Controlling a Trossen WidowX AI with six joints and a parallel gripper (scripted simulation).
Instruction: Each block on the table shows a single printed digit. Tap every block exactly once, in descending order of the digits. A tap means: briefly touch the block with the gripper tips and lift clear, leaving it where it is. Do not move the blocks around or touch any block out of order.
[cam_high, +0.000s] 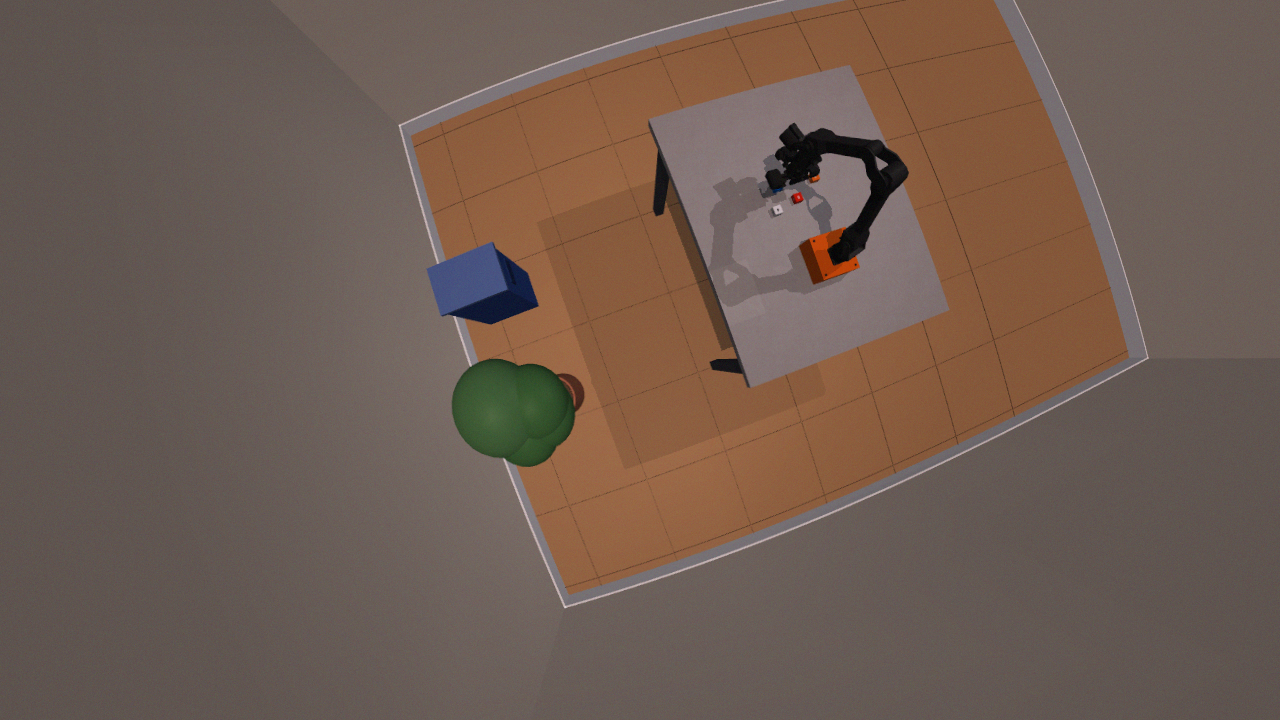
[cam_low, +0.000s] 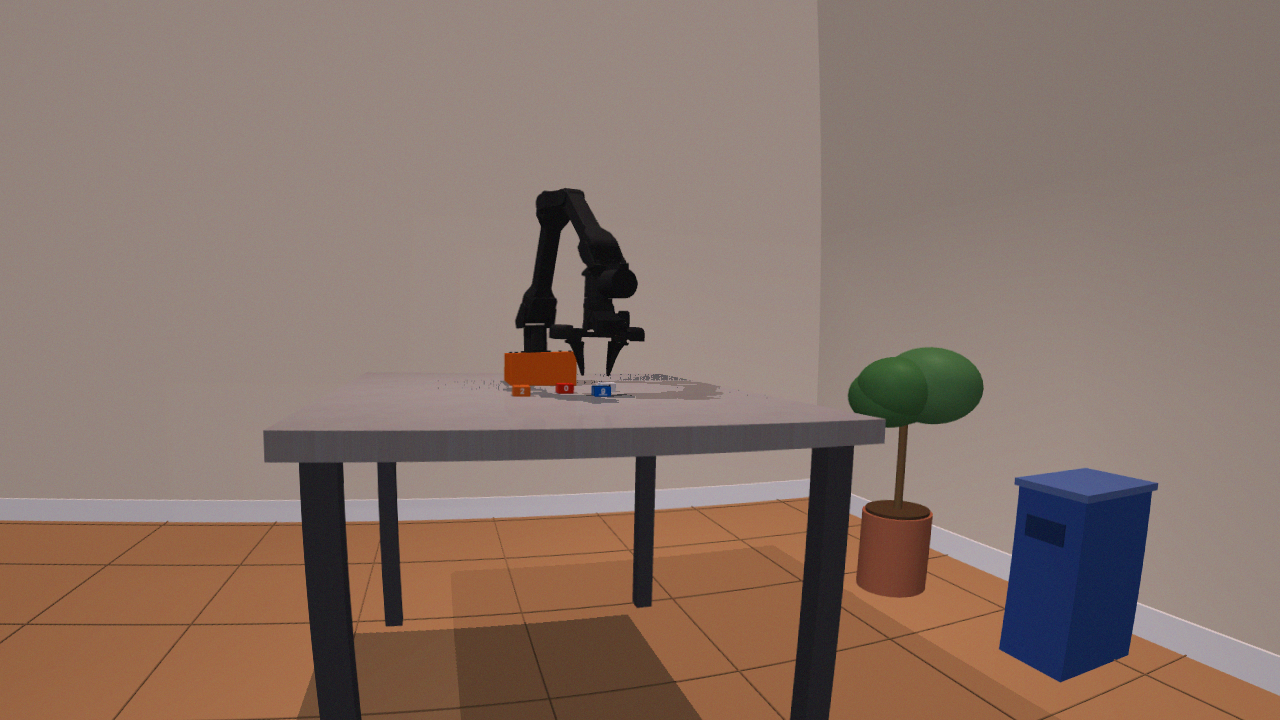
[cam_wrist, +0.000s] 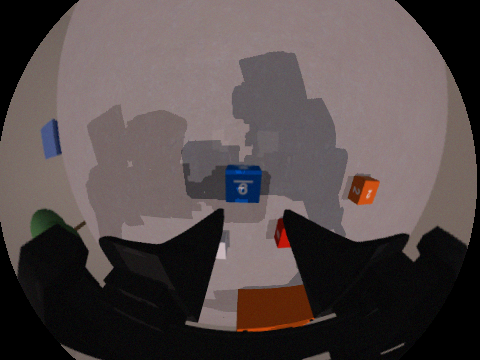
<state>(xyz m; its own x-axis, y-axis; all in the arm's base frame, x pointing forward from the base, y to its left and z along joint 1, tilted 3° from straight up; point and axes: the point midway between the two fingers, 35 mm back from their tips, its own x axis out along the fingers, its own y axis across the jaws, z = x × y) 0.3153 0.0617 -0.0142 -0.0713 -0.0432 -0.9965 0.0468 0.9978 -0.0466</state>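
My gripper tip is now 20 mm short of the blue block, 10 mm to the right of it and 30 mm above it. The rest, counted from my gripper tip: orange block 150 mm to the right, 30 mm below; then red block 50 mm behind, 50 mm to the right, 30 mm below; then white block 70 mm behind, 50 mm to the left, 30 mm below.
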